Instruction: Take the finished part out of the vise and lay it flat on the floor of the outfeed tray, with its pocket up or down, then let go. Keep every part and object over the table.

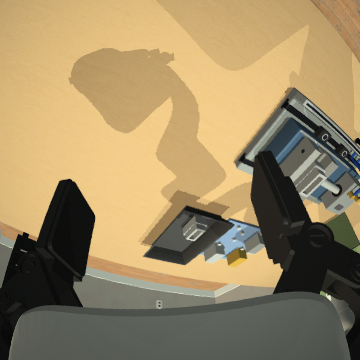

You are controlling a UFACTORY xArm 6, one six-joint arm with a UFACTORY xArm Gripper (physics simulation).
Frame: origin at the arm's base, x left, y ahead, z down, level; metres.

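Seen in the pictures: gripper, between the fingertips: [164, 186].
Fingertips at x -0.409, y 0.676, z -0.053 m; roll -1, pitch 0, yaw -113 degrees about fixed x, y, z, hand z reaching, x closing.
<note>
Pixels of each thing's top centre, then the offset from my fingertips to it. "pt": a spot on its surface instead.
- vise, centre of its top: [329, 188] dx +0.112, dy -0.344, dz +0.167 m
- dark outfeed tray, a spot on its surface: [167, 256] pt dx +0.527, dy -0.121, dz +0.235 m
- small grey block, centre of its top: [195, 234] dx +0.370, dy -0.154, dz +0.219 m
- light blue plate, centre of its top: [232, 243] dx +0.460, dy -0.305, dz +0.258 m
- yellow block, centre of its top: [237, 262] dx +0.517, dy -0.344, dz +0.222 m
The vise [287, 136], with a blue body and grey jaws, stands at the right, partly behind my right finger. A grey block [314, 183] with a pale rectangular outline shows among its jaws; how it is clamped is hard to tell. The dark outfeed tray [167, 256] lies at lower centre. A small grey block [194, 226] with a pale-rimmed pocket rests inside it, apparently pocket up. My gripper [164, 186] is wide open and empty, high above the table and apart from both vise and tray.
A light blue plate [234, 230] with grey blocks and a yellow block [237, 257] lies right of the tray, close to it. A green surface [345, 229] shows at the lower right. The table's edge [150, 279] runs below the tray, with a grey wall beyond. Arm shadows cross the table.
</note>
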